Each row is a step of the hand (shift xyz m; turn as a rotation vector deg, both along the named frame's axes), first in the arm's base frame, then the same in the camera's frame.
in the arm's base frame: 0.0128 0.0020 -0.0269 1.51 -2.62 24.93
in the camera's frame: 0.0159 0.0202 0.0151 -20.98 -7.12 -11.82
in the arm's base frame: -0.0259 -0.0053 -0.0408 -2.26 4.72 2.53
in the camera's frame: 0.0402 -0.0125 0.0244 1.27 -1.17 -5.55
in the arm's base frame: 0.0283 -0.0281 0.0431 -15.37 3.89 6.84
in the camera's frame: -0.0586 0.0025 0.0018 3.36 -14.43 -8.87
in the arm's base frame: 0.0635 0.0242 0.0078 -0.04 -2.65 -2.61
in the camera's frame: -0.0226 0.0624 -0.0166 0.77 -0.15 3.64
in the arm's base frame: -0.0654 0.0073 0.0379 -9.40 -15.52 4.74
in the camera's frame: 0.0032 -0.0672 -0.0352 -6.76 -15.09 8.85
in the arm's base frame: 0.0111 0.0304 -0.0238 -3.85 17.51 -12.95
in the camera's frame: 0.0276 0.0275 -0.0100 19.82 6.47 -7.38
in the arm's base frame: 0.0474 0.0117 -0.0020 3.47 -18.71 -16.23
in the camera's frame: -0.0139 0.0468 -0.0028 2.13 1.65 24.87
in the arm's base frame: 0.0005 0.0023 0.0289 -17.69 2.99 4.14
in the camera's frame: -0.0213 -0.0075 -0.0182 6.03 -15.98 -6.88
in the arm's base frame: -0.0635 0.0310 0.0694 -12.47 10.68 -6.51
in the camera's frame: -0.0106 -0.0670 -0.0721 15.48 -5.48 -6.49
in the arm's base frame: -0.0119 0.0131 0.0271 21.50 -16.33 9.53
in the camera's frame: -0.0094 -0.0144 -0.0275 -24.42 10.68 10.45
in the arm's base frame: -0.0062 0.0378 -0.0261 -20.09 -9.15 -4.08
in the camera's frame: 0.0404 0.0153 -0.0167 7.69 -19.75 7.39
